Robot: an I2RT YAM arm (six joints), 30 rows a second.
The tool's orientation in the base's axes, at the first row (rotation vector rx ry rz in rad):
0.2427 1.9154 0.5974
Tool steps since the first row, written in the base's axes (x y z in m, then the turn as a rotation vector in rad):
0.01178 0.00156 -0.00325 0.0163 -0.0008 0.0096
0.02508 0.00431 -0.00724 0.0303 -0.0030 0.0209
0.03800 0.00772 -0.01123 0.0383 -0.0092 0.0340
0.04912 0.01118 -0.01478 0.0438 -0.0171 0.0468
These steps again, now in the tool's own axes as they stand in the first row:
-0.00160 -0.00154 0.01212 -0.0148 0.0025 0.0115
-0.00274 -0.00259 0.02619 -0.0306 0.0050 0.0200
-0.00342 -0.00304 0.04011 -0.0471 0.0056 0.0214
-0.00370 -0.00304 0.05228 -0.0630 0.0048 0.0201

